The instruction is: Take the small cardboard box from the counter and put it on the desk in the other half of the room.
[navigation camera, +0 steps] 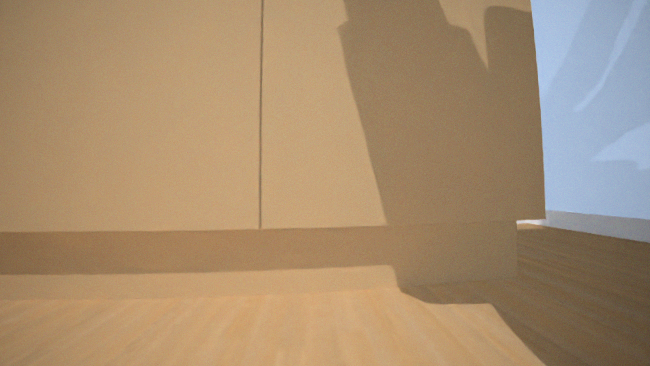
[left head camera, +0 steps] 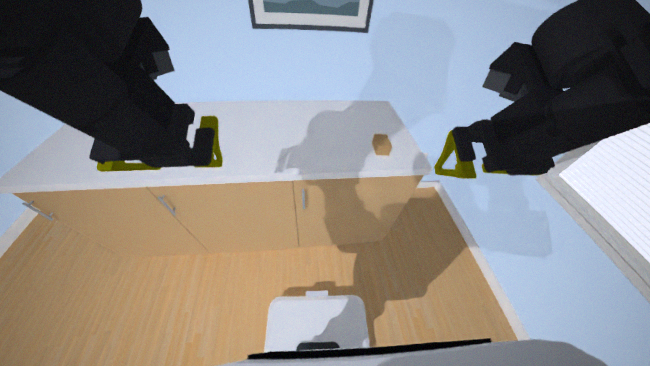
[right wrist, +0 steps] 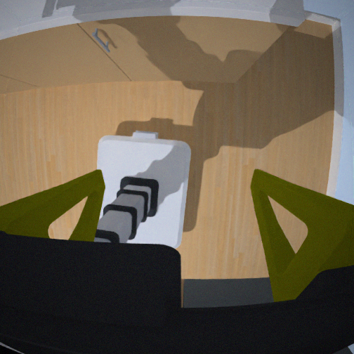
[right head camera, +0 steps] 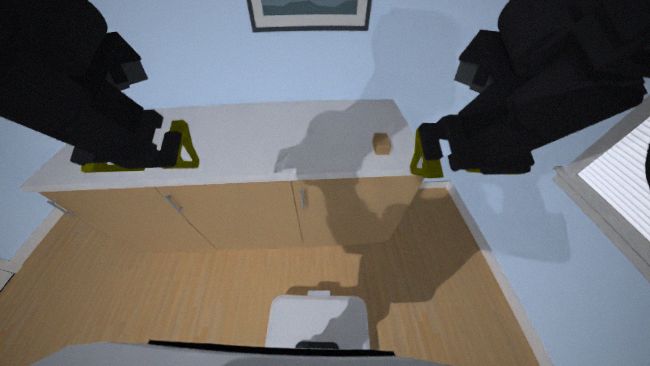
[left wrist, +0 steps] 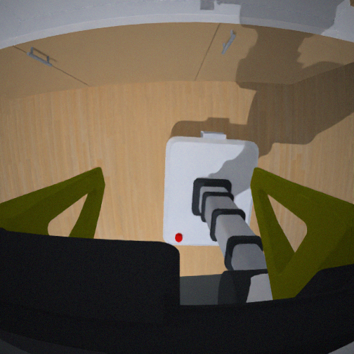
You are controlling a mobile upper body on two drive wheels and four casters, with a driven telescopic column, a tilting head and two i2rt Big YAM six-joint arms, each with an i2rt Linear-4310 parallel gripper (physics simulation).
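Places are measured from the left arm's base along level axes (x ahead, y left, z up), in millimetres.
Where they show: left gripper, fingertip midpoint: [left head camera: 190, 164] [right head camera: 170, 165]; right gripper, fingertip midpoint: [left head camera: 460, 169] [right head camera: 439, 168].
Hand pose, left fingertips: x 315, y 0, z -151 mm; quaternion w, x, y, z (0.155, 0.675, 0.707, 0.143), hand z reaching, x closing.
After its pixels a point has its place.
The small cardboard box [left head camera: 382, 144] {x 759, y -487, z -450 mm} [right head camera: 382, 144] {x 754, y -490, z -450 mm} sits on the light counter [left head camera: 250, 135] {x 866, y 101, z -500 mm} [right head camera: 250, 135] {x 876, y 110, z -500 mm} near its right end, partly in shadow. My left gripper [left head camera: 162, 166] [right head camera: 145, 168] [left wrist: 177, 175] is open and empty, held up over the left part of the counter in the head views, well left of the box. My right gripper [left head camera: 478, 172] [right head camera: 454, 172] {x 314, y -437, z -151 mm} [right wrist: 177, 177] is open and empty, to the right of the box and apart from it. The box does not show in the wrist views. The desk does not show in these views.
Wooden cabinet doors [left head camera: 240, 215] {x 625, y 169, z -811 mm} [right head camera: 245, 215] {x 626, y 162, z -821 mm} [navigation camera: 125, 125] {x 628, y 128, z -1071 mm} with grey handles form the counter's front. My white base [left head camera: 317, 320] {x 200, y -225, z -1150 mm} [left wrist: 182, 160] [right wrist: 120, 160] stands on the wooden floor before them. A wall [left head camera: 505, 210] {x 739, y -1508, z -945 mm} with a window blind [left head camera: 620, 185] {x 518, y -1519, z -416 mm} is at the right. A framed picture [left head camera: 310, 22] {x 1221, y -169, z -113 mm} hangs behind.
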